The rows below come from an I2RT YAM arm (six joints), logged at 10 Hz.
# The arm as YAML. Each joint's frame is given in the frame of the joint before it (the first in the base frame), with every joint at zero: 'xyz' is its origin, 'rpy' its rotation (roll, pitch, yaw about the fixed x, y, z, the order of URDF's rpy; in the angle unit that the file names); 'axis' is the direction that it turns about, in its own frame. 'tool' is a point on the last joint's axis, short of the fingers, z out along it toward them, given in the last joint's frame.
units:
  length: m
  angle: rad
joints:
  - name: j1
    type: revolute
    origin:
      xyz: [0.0, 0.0, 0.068]
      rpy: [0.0, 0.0, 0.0]
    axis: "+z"
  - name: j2
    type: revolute
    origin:
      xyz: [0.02, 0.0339, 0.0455]
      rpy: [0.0, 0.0, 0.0]
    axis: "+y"
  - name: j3
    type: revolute
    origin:
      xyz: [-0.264, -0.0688, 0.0]
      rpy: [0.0, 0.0, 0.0]
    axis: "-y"
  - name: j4
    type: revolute
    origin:
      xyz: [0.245, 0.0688, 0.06]
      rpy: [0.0, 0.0, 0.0]
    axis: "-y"
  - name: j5
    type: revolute
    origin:
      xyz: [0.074, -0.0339, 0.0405]
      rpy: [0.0, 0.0, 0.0]
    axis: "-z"
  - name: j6
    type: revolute
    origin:
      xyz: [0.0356, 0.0, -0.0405]
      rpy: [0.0, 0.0, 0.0]
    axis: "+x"
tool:
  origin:
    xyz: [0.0, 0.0, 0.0]
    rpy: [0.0, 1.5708, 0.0]
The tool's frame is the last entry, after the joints.
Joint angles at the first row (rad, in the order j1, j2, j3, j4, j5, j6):
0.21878 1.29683 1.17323 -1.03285 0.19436 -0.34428
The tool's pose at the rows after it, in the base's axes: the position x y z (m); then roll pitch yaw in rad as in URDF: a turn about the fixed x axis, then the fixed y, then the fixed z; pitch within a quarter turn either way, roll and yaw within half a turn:
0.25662 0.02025 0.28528 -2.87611 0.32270 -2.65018
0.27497 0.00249 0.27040 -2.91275 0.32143 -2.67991
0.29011 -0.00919 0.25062 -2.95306 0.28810 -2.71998
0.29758 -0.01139 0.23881 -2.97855 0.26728 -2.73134
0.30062 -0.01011 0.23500 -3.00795 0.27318 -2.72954
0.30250 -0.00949 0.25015 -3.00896 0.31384 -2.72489
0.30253 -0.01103 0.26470 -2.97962 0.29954 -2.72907
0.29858 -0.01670 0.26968 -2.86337 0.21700 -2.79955
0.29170 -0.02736 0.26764 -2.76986 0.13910 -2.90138
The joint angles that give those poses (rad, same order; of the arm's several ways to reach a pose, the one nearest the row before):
0.09593 1.35442 1.17282 -0.99239 0.12455 -0.37710
0.01851 1.42461 1.17324 -0.93368 0.07306 -0.42020
-0.02575 1.50472 1.17323 -0.89972 0.04826 -0.42821
-0.03413 1.54976 1.17325 -0.88407 0.03453 -0.42781
-0.03301 1.56578 1.17478 -0.87645 0.00515 -0.42745
-0.03300 1.55202 1.21669 -0.89588 -0.01392 -0.42630
-0.03413 1.54897 1.27163 -0.95463 0.01965 -0.42552
-0.03453 1.54897 1.29413 -1.01300 0.18025 -0.37366
-0.05588 1.55014 1.28958 -1.06640 0.31491 -0.30879

